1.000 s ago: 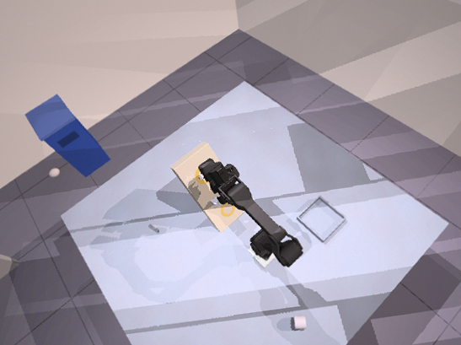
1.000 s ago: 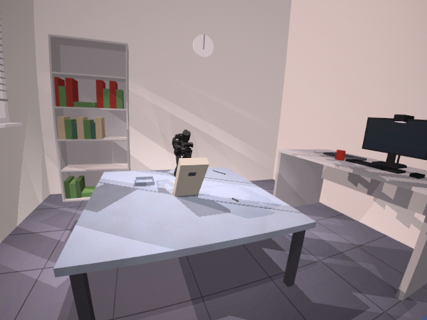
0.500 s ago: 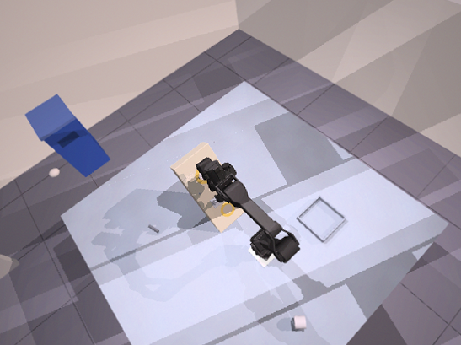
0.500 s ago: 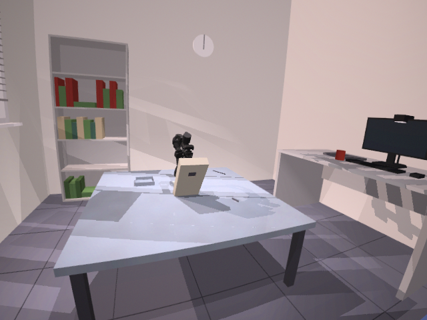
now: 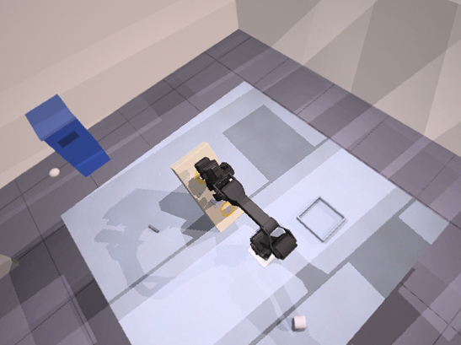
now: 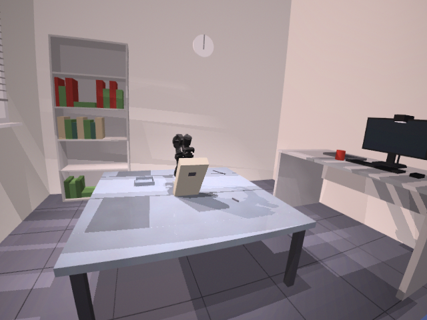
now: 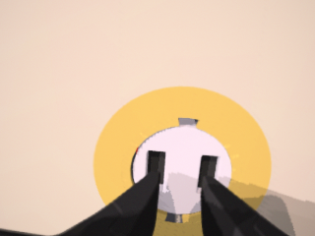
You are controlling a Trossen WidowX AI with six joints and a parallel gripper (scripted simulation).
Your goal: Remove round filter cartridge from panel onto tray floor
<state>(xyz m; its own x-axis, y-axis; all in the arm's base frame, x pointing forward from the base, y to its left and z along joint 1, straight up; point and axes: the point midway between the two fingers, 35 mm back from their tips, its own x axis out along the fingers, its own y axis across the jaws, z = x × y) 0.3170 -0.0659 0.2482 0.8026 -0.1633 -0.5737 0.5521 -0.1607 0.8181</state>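
Right now my gripper tip is 2 cm short of the round pale grey filter cartridge and 1 cm above it. The rest, counted from my gripper tip: clear square tray: 47 cm behind, 22 cm below, 19 cm to the right; then dark piece: 29 cm to the left, 23 cm below, 15 cm ahead; then beige service panel: 9 cm below, 3 cm behind.
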